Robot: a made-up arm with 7 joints.
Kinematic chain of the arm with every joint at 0, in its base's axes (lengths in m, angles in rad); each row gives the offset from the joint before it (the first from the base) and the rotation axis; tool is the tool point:
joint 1: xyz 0 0 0.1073 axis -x
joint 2: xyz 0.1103 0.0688 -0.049 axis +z
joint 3: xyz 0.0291 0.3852 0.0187 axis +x
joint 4: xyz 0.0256 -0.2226 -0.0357 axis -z
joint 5: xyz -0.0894 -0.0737 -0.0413 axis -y
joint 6: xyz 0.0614 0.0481 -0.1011 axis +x
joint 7: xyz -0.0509 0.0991 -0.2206 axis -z
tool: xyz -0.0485 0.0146 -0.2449
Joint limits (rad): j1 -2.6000..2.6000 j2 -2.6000..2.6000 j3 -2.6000..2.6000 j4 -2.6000..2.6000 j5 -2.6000..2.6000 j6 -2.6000..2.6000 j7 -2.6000..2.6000
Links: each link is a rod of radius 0.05 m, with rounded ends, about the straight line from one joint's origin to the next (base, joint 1, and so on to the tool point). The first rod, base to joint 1, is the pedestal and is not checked.
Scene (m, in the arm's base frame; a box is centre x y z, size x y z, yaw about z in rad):
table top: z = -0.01
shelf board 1: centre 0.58 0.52 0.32 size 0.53 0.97 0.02 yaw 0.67
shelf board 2: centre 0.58 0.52 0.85 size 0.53 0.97 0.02 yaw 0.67
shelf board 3: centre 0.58 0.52 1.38 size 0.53 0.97 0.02 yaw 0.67
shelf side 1: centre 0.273 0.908 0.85 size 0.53 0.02 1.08 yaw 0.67
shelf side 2: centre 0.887 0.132 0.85 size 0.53 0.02 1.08 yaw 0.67
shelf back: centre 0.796 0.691 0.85 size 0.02 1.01 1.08 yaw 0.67
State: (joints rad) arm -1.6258 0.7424 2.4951 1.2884 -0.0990 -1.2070 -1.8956
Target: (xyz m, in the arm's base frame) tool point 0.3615 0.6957 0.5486
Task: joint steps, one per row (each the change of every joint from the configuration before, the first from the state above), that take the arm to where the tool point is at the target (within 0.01 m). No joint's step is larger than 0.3 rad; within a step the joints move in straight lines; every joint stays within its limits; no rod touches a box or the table.
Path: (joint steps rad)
1: -0.0975 -0.1244 -0.2734 -0.0706 0.2551 0.0382 -0.0251
2: -0.0975 -0.1243 -0.2734 -0.0705 0.2552 0.0382 -0.0251
3: -0.0975 -0.1244 -0.2734 -0.0706 0.2551 0.0382 -0.0250
4: -0.0974 -0.1244 -0.2734 -0.0705 0.2551 0.0382 -0.0251
5: -0.0975 -0.1243 -0.2734 -0.0706 0.2551 0.0382 -0.0251
6: -0.0975 -0.1244 -0.2734 -0.0706 0.2552 0.0382 -0.0251
7: 0.2949 0.0116 0.1435 -0.1697 -0.1114 0.1682 0.0075
8: 0.2950 0.0115 0.1435 -0.1697 -0.1114 0.1682 0.0075

